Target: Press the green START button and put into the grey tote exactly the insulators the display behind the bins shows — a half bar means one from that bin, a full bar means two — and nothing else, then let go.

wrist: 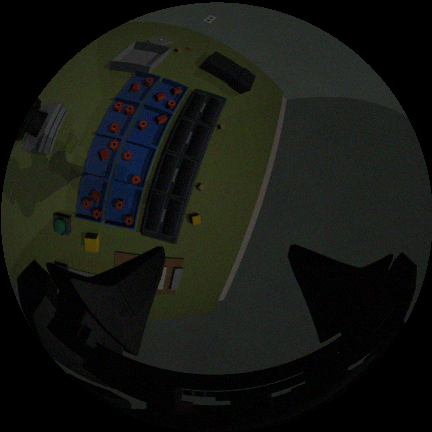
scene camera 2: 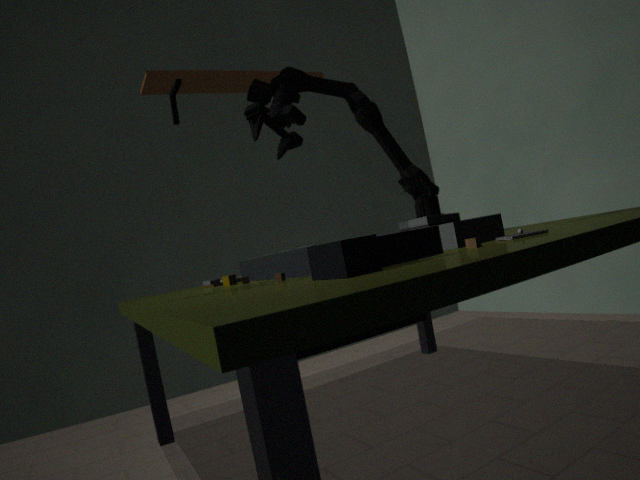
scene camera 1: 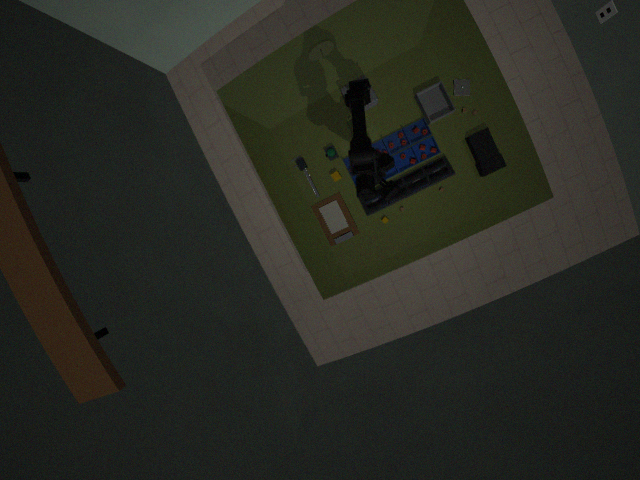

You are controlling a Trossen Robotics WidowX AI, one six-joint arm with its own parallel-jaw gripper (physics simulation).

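Pixels of known places: gripper, fingertip midpoint: (wrist: pixel 229 253) (scene camera 2: pixel 267 150) (scene camera 1: pixel 383 187); arm's base at its link origin: (scene camera 2: pixel 429 217).
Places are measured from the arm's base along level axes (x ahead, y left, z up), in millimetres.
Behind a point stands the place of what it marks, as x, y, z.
My gripper (scene camera 2: pixel 267 148) @(445, -36, 263) (wrist: pixel 229 253) @(445, -36, 263) is open and empty, high above the table on the side of the dark display (scene camera 1: pixel 449 170) (wrist: pixel 172 175). The display is a long dark unit with several cells beside the blue bins (scene camera 1: pixel 349 164) (wrist: pixel 95 167). Small pale strips show on it in the wrist view; I cannot tell half bars from full bars. Red insulators (scene camera 1: pixel 422 147) (wrist: pixel 143 124) lie in the bins. The green START button (scene camera 1: pixel 330 152) @(210, -219, -43) (wrist: pixel 61 224) @(221, -209, -45) stands off one end of the bins. The grey tote (scene camera 1: pixel 434 102) @(129, 326, -77) (wrist: pixel 140 56) @(130, 336, -78) stands off the other end and looks empty. My arm hides part of the bins and display in scene camera 1.
A larger yellow block (scene camera 1: pixel 336 175) @(326, -225, -45) (wrist: pixel 92 242) @(333, -219, -45) lies near the button. A brown-framed board (scene camera 1: pixel 321 222) @(530, -374, -78) (wrist: pixel 122 257) @(436, -251, -78) lies nearby. A smaller yellow block (scene camera 1: pixel 384 219) @(602, -60, -57) (wrist: pixel 196 219) @(607, -56, -57) and small brown cubes lie beyond the display. A black box (scene camera 1: pixel 484 151) @(420, 474, -32) (wrist: pixel 227 72) @(422, 438, -32) stands past its far end.
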